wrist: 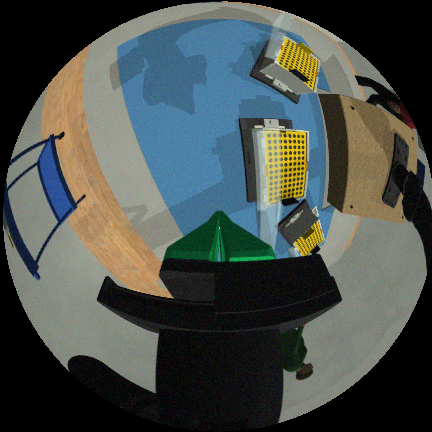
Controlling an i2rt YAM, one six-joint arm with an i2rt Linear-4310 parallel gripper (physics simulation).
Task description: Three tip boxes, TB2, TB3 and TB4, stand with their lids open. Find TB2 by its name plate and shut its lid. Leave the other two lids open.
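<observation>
TB2, the middle box with a yellow perforated top, stands on a dark base; its name plate is not readable here. Its clear lid is open, seen nearly edge-on along the box's left side and reaching below it. TB3 stands at the upper right with its clear lid raised. TB4 is the small, partly hidden box at the lower right; its lid shows too little to judge. My gripper is shut and empty, its green fingertips together, below and left of TB2 in the view, apart from its lid.
The boxes are on a blue mat. A brown block with the robot's black base plate stands right of them. A wooden table edge runs down the left, with a blue-framed chair beyond it. A figure in green shows at the bottom.
</observation>
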